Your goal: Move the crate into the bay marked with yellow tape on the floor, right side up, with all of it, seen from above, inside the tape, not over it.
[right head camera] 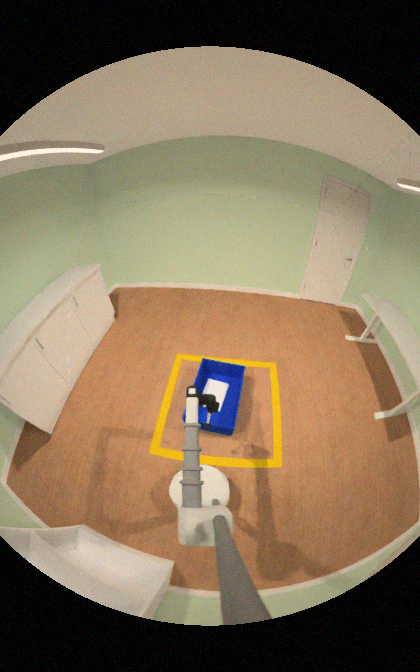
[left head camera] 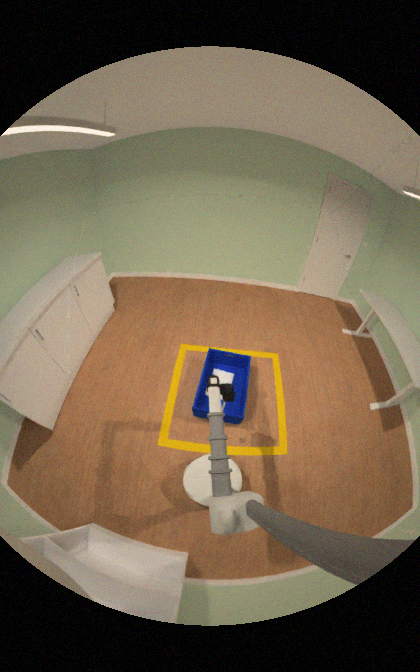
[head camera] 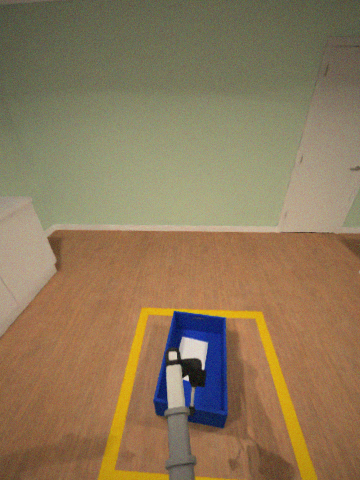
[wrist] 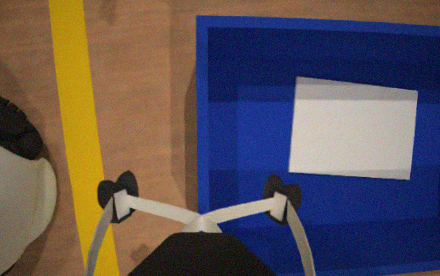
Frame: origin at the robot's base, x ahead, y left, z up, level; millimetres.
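Seen in the pictures: gripper, between the fingertips: (right head camera: 209, 417) (wrist: 201, 189).
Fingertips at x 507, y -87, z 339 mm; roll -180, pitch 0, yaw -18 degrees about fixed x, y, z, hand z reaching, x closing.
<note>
A point is followed by its place in that frame.
The blue crate (head camera: 207, 417) @[z 106, x 480, y -165 mm] (left head camera: 235, 417) (right head camera: 220, 430) @[z 74, x 479, y -170 mm] (wrist: 202, 100) @[z 192, x 536, y 5 mm] stands upright, open side up, on the floor within the yellow tape outline (head camera: 128, 385) @[z -27, x 740, y 312 mm] (left head camera: 174, 395) (right head camera: 276, 415) @[z -28, x 596, y -697 mm] (wrist: 78, 115) @[z -28, x 272, y 70 mm]. Its far rim overlaps the far tape line in the head views, and whether it is over the tape seen from above I cannot tell. A white flat block (head camera: 196, 348) @[z 0, x 924, y -183 mm] (left head camera: 224, 375) (right head camera: 216, 387) @[z 0, x 921, y -163 mm] (wrist: 352, 132) @[z 0, x 847, y -134 mm] lies inside the crate. My gripper (head camera: 192, 407) (wrist: 201, 189) @[z 339, x 507, y -87 mm] is open and holds nothing; its spread fingers are above the crate's near end wall, one on each side in the wrist view.
My round white base (left head camera: 196, 480) (right head camera: 180, 487) @[z 187, x 22, y 122 mm] is close to the near tape line. A white cabinet (head camera: 22, 260) @[z 420, x 1650, y 1278 mm] (left head camera: 60, 330) stands left, a white table (left head camera: 395, 325) right, and a white open-fronted unit (left head camera: 170, 565) behind left. A door (head camera: 320, 140) @[z 1205, x 2474, y -1862 mm] is at the back right.
</note>
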